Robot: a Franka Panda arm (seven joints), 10 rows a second.
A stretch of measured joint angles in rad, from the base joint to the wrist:
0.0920, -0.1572, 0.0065, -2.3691, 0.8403, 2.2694, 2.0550
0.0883, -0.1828, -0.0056, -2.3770, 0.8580, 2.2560, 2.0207
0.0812, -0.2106, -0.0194, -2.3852, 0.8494, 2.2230, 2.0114
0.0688, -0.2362, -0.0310, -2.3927, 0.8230, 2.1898, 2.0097
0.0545, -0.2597, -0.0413, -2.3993, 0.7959, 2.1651, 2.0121
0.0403, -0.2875, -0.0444, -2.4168, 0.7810, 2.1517, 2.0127
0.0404, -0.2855, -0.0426, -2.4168, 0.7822, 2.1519, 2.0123
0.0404, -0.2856, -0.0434, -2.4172, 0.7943, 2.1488, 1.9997
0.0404, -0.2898, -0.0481, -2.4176, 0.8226, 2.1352, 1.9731
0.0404, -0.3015, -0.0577, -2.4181, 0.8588, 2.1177, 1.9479
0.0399, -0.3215, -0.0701, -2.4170, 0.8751, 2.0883, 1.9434
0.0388, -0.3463, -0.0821, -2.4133, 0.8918, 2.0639, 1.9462
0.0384, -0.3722, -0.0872, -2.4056, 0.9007, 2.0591, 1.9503
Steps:
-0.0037, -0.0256, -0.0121, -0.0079, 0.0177, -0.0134, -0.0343
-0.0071, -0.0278, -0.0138, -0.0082, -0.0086, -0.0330, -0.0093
-0.0124, -0.0256, -0.0116, -0.0075, -0.0264, -0.0332, -0.0017
-0.0143, -0.0235, -0.0103, -0.0066, -0.0271, -0.0247, 0.0024
-0.0142, -0.0278, -0.0031, -0.0175, -0.0149, -0.0134, 0.0006
0.0001, 0.0020, 0.0018, 0.0000, 0.0012, 0.0002, -0.0004
0.0000, -0.0001, -0.0008, -0.0004, 0.0121, -0.0031, -0.0126
0.0000, -0.0042, -0.0047, -0.0004, 0.0283, -0.0136, -0.0266
0.0000, -0.0117, -0.0096, -0.0005, 0.0362, -0.0175, -0.0252
-0.0005, -0.0200, -0.0124, 0.0011, 0.0163, -0.0294, -0.0045
-0.0011, -0.0248, -0.0120, 0.0037, 0.0167, -0.0244, 0.0028
-0.0004, -0.0259, -0.0051, 0.0077, 0.0089, -0.0048, 0.0041

